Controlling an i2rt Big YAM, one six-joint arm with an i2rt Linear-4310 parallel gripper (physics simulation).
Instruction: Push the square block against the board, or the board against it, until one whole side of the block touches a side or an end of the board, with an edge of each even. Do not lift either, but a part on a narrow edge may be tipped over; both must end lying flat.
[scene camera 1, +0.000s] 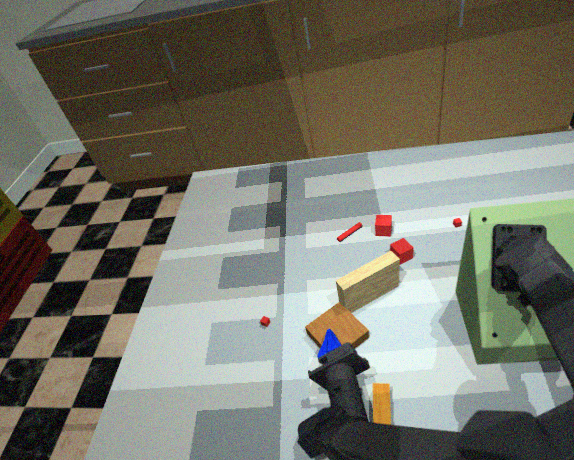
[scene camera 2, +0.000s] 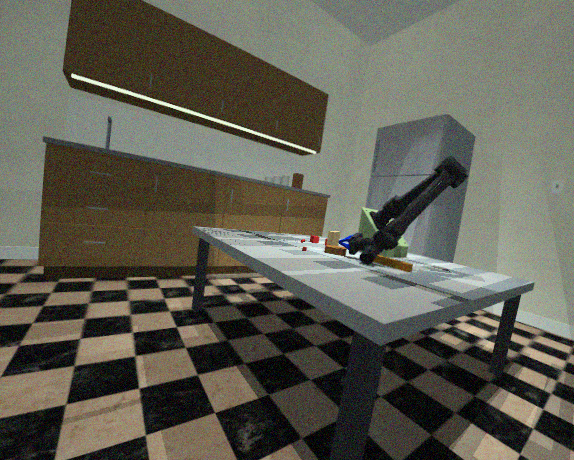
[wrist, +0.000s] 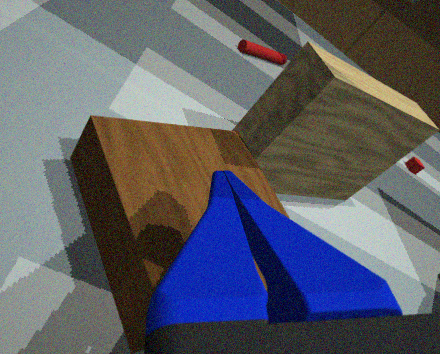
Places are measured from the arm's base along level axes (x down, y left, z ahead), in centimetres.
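Pixels of known places: gripper, between the fingertips: (scene camera 1: 329, 330) (scene camera 2: 338, 242) (wrist: 220, 183); arm's base, origin of its link: (scene camera 1: 516, 257) (scene camera 2: 377, 221).
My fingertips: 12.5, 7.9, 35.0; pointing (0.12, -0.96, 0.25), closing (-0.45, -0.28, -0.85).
Observation:
Ahead of a thing's pixels: the offset from my fingertips to its top centre, as dx, dy, dz.
The brown square block @[+2.7, -2.2, -1.0] (scene camera 1: 344, 322) (scene camera 2: 335, 250) (wrist: 150, 160) lies flat on the table. The pale wooden board @[-4.0, -12.7, -8.0] (scene camera 1: 372, 286) (scene camera 2: 334, 237) (wrist: 315, 135) stands on a narrow long edge behind it. One corner region of the block is at or very near the board's near end, at an angle; no whole side lies against it. Whether they touch I cannot tell. My gripper (scene camera 1: 329, 332) (scene camera 2: 341, 242) (wrist: 220, 183) is shut and empty, its blue fingertips together over the block's top. The fingers hide part of the block in the wrist view.
An orange bar @[+2.6, +20.6, -10.0] (scene camera 1: 381, 403) (scene camera 2: 397, 263) lies beside the wrist. Two red cubes @[+1.7, -34.0, -11.9] (scene camera 1: 383, 225) @[+1.7, -24.7, -16.0] (scene camera 1: 402, 250) are near the board's far end, with a red rod @[+4.3, -33.4, -2.9] (scene camera 1: 349, 232) (wrist: 262, 52) to their left. Small red cubes @[+4.1, -5.1, +15.8] (scene camera 1: 265, 321) @[+4.1, -35.3, -30.8] (scene camera 1: 457, 222) lie farther out. A green box (scene camera 1: 472, 300) stands right.

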